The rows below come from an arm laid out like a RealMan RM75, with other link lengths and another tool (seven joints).
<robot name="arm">
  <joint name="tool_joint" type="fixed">
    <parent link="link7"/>
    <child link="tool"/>
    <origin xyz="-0.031 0 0.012" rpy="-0.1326 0 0.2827"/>
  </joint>
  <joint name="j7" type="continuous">
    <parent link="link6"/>
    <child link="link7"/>
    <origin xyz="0 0 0.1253"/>
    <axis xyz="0 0 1"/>
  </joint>
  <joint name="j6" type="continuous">
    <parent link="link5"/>
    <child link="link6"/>
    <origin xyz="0 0 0"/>
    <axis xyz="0 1 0"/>
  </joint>
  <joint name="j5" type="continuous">
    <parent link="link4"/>
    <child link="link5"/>
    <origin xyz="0 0 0.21"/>
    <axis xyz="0 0 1"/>
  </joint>
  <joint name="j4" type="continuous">
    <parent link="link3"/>
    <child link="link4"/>
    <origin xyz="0 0 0"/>
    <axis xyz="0 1 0"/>
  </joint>
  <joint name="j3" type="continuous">
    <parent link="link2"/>
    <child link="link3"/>
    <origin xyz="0 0 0.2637"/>
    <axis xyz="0 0 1"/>
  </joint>
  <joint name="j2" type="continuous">
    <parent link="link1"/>
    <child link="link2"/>
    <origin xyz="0 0 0"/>
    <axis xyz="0 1 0"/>
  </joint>
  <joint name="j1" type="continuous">
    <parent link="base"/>
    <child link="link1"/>
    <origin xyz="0 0 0.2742"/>
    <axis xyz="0 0 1"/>
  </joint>
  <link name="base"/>
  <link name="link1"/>
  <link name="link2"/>
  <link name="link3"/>
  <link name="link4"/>
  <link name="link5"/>
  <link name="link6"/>
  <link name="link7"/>
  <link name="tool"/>
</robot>
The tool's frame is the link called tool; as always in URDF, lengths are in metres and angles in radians. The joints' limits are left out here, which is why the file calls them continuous.
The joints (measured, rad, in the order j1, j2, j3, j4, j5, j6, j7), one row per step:
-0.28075 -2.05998 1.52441 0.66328 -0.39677 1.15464 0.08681
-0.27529 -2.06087 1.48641 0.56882 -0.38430 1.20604 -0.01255
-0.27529 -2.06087 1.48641 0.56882 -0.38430 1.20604 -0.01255
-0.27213 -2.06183 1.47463 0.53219 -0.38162 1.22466 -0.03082
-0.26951 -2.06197 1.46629 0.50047 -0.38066 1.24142 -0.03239
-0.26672 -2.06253 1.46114 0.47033 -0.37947 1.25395 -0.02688
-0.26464 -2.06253 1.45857 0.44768 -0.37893 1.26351 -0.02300
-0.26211 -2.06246 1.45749 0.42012 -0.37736 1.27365 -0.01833
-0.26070 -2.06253 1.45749 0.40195 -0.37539 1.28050 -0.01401
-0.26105 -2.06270 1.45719 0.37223 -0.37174 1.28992 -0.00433
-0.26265 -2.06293 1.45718 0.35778 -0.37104 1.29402 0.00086
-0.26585 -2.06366 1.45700 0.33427 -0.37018 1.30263 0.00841
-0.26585 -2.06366 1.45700 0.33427 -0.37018 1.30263 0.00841
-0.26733 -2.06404 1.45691 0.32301 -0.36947 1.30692 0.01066
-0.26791 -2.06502 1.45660 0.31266 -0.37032 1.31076 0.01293
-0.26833 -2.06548 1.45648 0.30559 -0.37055 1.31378 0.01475
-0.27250 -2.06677 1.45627 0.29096 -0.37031 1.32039 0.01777
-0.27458 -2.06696 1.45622 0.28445 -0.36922 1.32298 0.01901
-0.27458 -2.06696 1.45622 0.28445 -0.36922 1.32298 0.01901
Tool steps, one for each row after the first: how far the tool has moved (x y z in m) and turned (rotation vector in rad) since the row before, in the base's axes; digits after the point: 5 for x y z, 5 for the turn. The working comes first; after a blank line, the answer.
Tool pose at each row, in the base's axes (x y z in m, rotation vector in rad; the steps are taken from these numbers as rounded here):
-0.32038 0.36279 0.12285 -1.25542 0.00545 -0.54050
-0.34337 0.34868 0.12014 -1.23900 -0.06910 -0.56613
-0.34337 0.34868 0.12014 -1.23900 -0.06910 -0.56613
-0.35242 0.34222 0.11853 -1.23376 -0.09069 -0.55750
-0.36019 0.33635 0.11747 -1.22984 -0.10140 -0.53736
-0.36757 0.33059 0.11553 -1.23098 -0.11058 -0.51089
-0.37290 0.32618 0.11406 -1.23274 -0.11697 -0.49148
-0.37911 0.32082 0.11172 -1.23837 -0.12485 -0.46771
-0.38288 0.31734 0.10998 -1.24361 -0.12847 -0.45141
-0.38831 0.31253 0.10708 -1.25367 -0.13274 -0.42380
-0.39057 0.31067 0.10566 -1.25822 -0.13475 -0.41111
-0.39375 0.30775 0.10344 -1.26441 -0.13693 -0.39288
-0.39375 0.30775 0.10344 -1.26441 -0.13693 -0.39288
-0.39519 0.30633 0.10233 -1.26751 -0.13840 -0.38548
-0.39679 0.30460 0.10120 -1.26888 -0.14168 -0.37810
-0.39783 0.30344 0.10052 -1.27002 -0.14301 -0.37290
-0.39877 0.30235 0.09891 -1.27328 -0.14364 -0.36605
-0.39914 0.30201 0.09825 -1.27578 -0.14322 -0.36293
-0.39914 0.30201 0.09825 -1.27578 -0.14322 -0.36293

-0.02299 -0.01411 -0.00271 -0.00475 -0.07098 0.02188
0.00000 0.00000 0.00000 0.00000 0.00000 0.00000
-0.00905 -0.00646 -0.00161 0.00009 -0.01210 0.01861
-0.00777 -0.00587 -0.00106 0.00227 0.00219 0.02159
-0.00738 -0.00576 -0.00194 -0.00194 0.00776 0.02493
-0.00533 -0.00441 -0.00147 -0.00233 0.00613 0.01796
-0.00621 -0.00536 -0.00234 -0.00631 0.00812 0.02150
-0.00377 -0.00348 -0.00174 -0.00533 0.00711 0.01359
-0.00543 -0.00481 -0.00290 -0.00990 0.01360 0.02183
-0.00226 -0.00186 -0.00142 -0.00455 0.00620 0.01005
-0.00318 -0.00292 -0.00222 -0.00611 0.00936 0.01408
0.00000 0.00000 0.00000 0.00000 0.00000 0.00000
-0.00144 -0.00142 -0.00111 -0.00319 0.00345 0.00594
-0.00160 -0.00173 -0.00113 -0.00186 0.00187 0.00713
-0.00104 -0.00116 -0.00068 -0.00130 0.00206 0.00447
-0.00094 -0.00109 -0.00161 -0.00323 0.00377 0.00504
-0.00037 -0.00034 -0.00066 -0.00234 0.00237 0.00178
0.00000 0.00000 0.00000 0.00000 0.00000 0.00000

